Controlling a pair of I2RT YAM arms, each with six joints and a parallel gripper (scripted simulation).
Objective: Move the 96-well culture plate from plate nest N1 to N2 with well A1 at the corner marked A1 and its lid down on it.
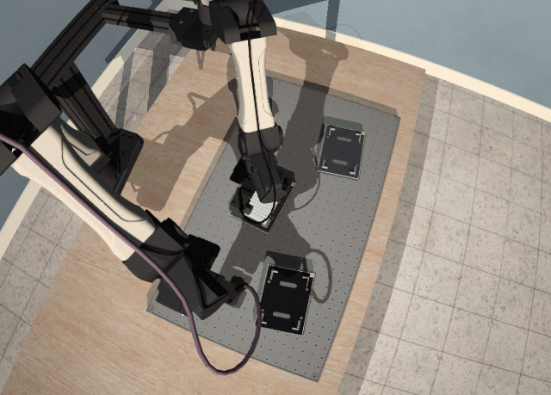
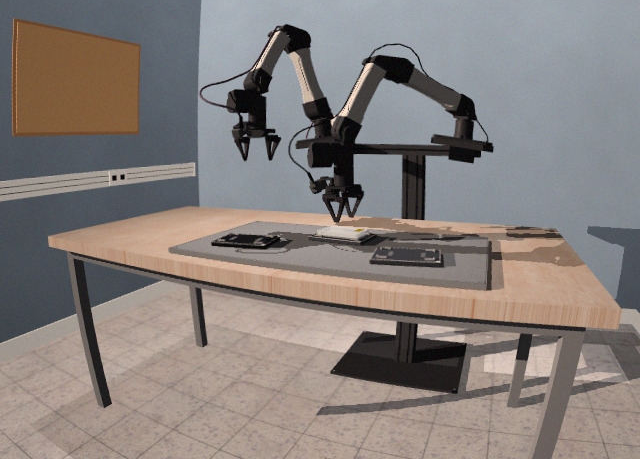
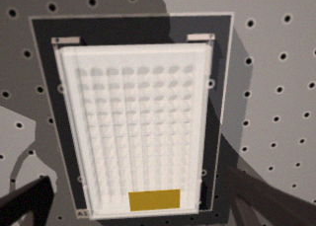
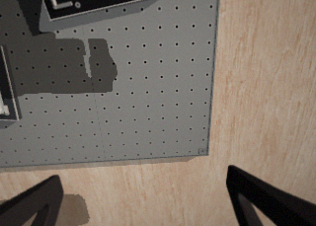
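The 96-well plate is 50 mm below my left hand. Round my left hand: perforated board: 70 mm ahead, 10 mm to the left, 70 mm below; A1 mark: 60 mm ahead, 70 mm to the left, 50 mm below.
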